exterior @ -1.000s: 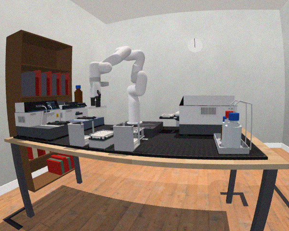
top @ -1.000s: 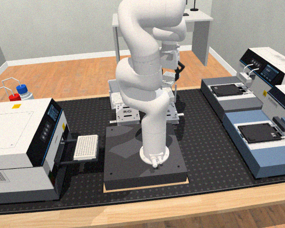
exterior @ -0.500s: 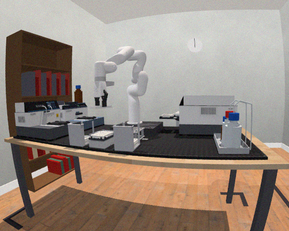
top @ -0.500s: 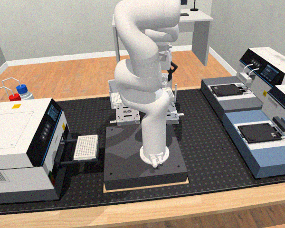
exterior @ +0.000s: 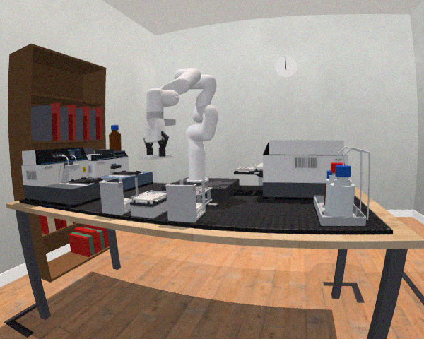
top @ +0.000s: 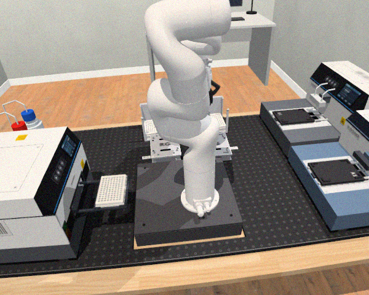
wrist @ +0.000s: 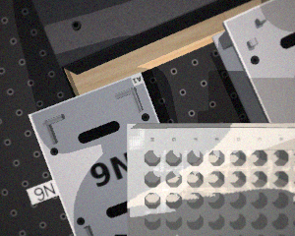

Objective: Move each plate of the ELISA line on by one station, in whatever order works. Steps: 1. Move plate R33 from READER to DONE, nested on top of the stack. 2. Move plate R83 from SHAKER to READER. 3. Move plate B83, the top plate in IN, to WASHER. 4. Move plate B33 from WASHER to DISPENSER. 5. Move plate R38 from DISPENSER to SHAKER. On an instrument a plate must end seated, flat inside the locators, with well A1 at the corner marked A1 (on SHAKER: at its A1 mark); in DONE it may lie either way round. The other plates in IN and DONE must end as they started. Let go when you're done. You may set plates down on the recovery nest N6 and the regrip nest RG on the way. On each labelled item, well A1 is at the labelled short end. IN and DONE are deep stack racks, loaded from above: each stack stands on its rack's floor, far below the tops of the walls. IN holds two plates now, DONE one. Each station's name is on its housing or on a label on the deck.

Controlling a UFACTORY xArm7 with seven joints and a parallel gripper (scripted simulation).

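The regrip nest lies 40 mm behind my hand, 150 mm to the left of it and 170 mm below it. Round my hand: DONE label: 60 mm ahead, 100 mm to the right, 220 mm below; RG label: 40 mm behind, 240 mm to the left, 220 mm below; N6 label: 50 mm behind, 140 mm to the right, 220 mm below.
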